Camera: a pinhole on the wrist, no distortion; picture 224 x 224 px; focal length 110.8 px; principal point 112.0 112.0 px. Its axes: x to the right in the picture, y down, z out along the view. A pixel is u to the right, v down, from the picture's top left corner.
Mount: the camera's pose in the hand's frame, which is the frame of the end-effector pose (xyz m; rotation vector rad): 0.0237 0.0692 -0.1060 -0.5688 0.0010 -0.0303
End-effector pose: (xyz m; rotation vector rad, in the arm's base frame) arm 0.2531 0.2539 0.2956 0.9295 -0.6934 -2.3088
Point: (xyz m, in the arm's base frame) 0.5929 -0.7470 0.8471
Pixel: outside the picture
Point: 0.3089 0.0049 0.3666
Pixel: 169 213
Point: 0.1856 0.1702 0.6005
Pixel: 91 100
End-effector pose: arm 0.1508 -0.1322 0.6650 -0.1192 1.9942 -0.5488
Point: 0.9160 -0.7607 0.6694
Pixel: outside the picture
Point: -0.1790 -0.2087 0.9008
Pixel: behind the camera
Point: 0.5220 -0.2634 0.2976
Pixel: 143 49
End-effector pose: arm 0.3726 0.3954 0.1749 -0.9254 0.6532 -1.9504
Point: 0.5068 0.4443 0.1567
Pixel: 29 25
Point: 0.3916 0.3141 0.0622
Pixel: 110 136
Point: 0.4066 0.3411 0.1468
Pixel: 114 34
